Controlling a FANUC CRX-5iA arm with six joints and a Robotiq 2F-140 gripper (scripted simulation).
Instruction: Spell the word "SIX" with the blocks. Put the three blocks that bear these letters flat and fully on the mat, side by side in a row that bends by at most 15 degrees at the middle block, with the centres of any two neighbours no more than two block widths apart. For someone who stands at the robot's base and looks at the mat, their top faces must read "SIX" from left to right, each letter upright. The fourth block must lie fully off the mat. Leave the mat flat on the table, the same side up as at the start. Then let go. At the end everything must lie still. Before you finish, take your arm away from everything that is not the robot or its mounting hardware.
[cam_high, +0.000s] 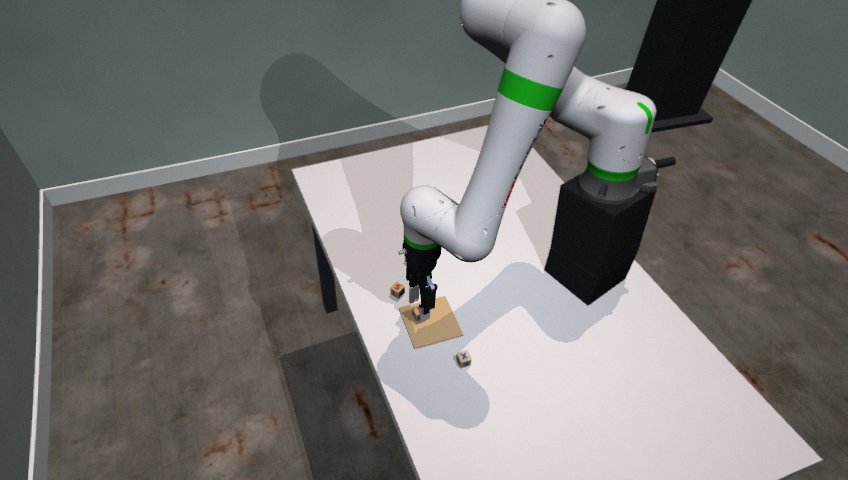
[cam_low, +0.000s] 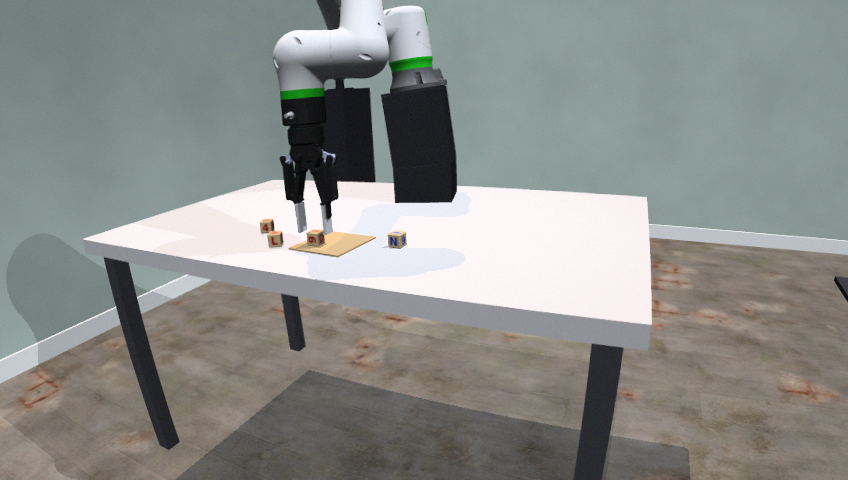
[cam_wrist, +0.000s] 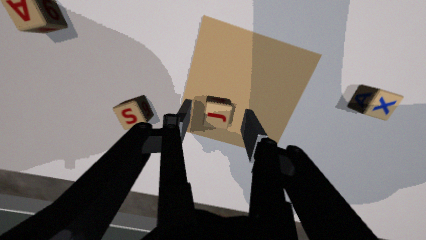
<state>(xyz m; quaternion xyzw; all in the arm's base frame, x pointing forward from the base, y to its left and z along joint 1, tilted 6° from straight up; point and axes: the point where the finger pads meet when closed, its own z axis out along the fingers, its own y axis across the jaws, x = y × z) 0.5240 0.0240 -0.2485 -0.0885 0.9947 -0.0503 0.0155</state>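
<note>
The tan mat lies 60 mm below my hand, 30 mm behind it and 20 mm to the left of it. Also, from my hand: block: 210 mm to the right, 50 mm below, 40 mm behind.
</note>
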